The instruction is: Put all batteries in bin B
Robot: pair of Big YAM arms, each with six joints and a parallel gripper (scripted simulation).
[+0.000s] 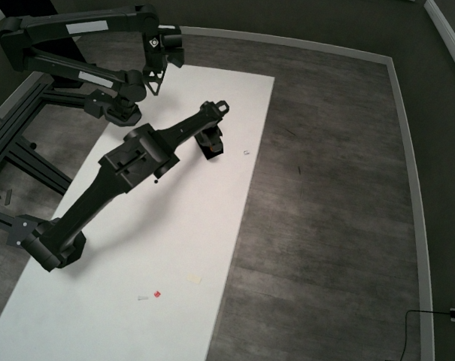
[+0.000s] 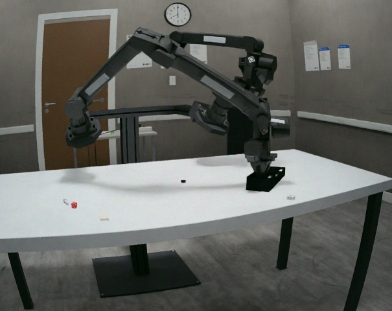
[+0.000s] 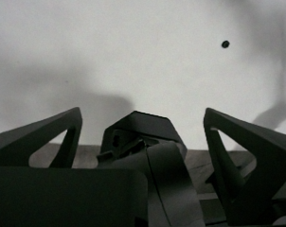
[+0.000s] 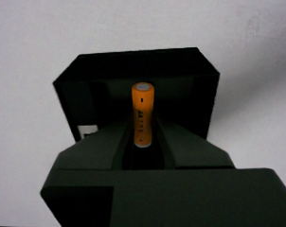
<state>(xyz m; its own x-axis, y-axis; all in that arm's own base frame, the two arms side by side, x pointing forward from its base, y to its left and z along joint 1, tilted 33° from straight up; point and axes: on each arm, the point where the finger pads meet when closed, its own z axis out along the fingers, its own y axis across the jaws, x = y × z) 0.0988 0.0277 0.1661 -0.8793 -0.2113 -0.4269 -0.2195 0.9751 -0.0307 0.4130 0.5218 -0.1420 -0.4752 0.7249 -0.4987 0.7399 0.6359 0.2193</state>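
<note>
The orange battery is right at my right hand. Round my right hand: silver-white piece: 160 mm ahead, 10 mm to the left, 20 mm below; then black bin strip: 50 mm behind, 70 mm to the left, 10 mm below; then black nut: 200 mm behind, 200 mm to the right, 20 mm below.
</note>
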